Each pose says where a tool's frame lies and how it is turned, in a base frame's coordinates. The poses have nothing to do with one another.
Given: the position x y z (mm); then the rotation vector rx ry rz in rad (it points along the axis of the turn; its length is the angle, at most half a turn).
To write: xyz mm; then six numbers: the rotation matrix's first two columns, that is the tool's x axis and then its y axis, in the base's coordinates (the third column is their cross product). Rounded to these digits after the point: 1 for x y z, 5 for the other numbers.
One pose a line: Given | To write
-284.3 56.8 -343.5 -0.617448 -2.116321 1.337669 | -284.3 56.8 -343.5 -0.73986 0.63955 0.20874 0.08586 0.39750 -0.91357
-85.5 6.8 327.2 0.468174 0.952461 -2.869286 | -85.5 6.8 327.2 -0.94985 0.01801 -0.31217 0.17225 -0.80308 -0.57043
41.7 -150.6 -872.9 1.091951 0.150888 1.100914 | 41.7 -150.6 -872.9 0.49781 0.77360 0.39208 -0.63958 0.02213 0.76840
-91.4 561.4 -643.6 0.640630 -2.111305 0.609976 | -91.4 561.4 -643.6 -0.52826 -0.22737 0.81807 -0.62862 0.75240 -0.19681
